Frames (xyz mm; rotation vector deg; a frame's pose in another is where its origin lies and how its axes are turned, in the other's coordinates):
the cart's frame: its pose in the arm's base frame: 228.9 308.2 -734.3 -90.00 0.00 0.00
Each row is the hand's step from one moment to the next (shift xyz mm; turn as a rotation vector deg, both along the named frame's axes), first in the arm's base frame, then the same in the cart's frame.
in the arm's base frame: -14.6 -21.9 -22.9 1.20 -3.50 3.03
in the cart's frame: -14.6 22.9 -21.9 1.20 -3.03 -3.50
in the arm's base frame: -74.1 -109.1 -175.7 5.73 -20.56 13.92
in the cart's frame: -74.1 175.7 -109.1 5.73 -13.92 -20.56
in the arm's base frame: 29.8 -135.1 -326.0 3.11 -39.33 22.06
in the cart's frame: 29.8 326.0 -135.1 3.11 -22.06 -39.33
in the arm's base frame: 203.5 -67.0 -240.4 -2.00 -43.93 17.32
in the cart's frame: 203.5 240.4 -67.0 -2.00 -17.32 -43.93
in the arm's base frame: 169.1 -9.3 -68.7 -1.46 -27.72 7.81
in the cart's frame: 169.1 68.7 -9.3 -1.46 -7.81 -27.72
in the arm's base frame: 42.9 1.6 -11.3 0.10 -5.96 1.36
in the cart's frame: 42.9 11.3 1.6 0.10 -1.36 -5.96
